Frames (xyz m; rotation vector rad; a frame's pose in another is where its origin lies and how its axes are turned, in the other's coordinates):
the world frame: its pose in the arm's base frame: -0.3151 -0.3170 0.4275 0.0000 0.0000 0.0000
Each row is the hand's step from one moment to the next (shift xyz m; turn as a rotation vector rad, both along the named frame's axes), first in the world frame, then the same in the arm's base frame.
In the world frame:
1: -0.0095 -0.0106 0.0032 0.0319 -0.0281 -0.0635
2: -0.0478 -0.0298 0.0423 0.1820 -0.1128 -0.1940
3: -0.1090 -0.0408 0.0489 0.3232 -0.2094 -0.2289
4: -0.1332 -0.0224 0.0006 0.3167 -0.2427 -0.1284
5: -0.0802 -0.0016 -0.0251 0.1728 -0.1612 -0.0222
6: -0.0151 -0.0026 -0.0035 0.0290 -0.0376 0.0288
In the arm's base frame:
1: -0.0095 -0.0106 0.0032 0.0319 -0.0281 -0.0635
2: -0.0478 -0.0298 0.0423 0.1820 -0.1128 -0.1940
3: -0.1090 -0.0408 0.0489 0.3232 -0.2094 -0.2289
4: -0.1332 -0.0224 0.0006 0.3167 -0.2427 -0.1284
5: -0.0802 -0.0016 -0.0251 0.1728 -0.1612 -0.0222
6: -0.0151 -0.0026 -0.0035 0.0290 -0.0376 0.0288

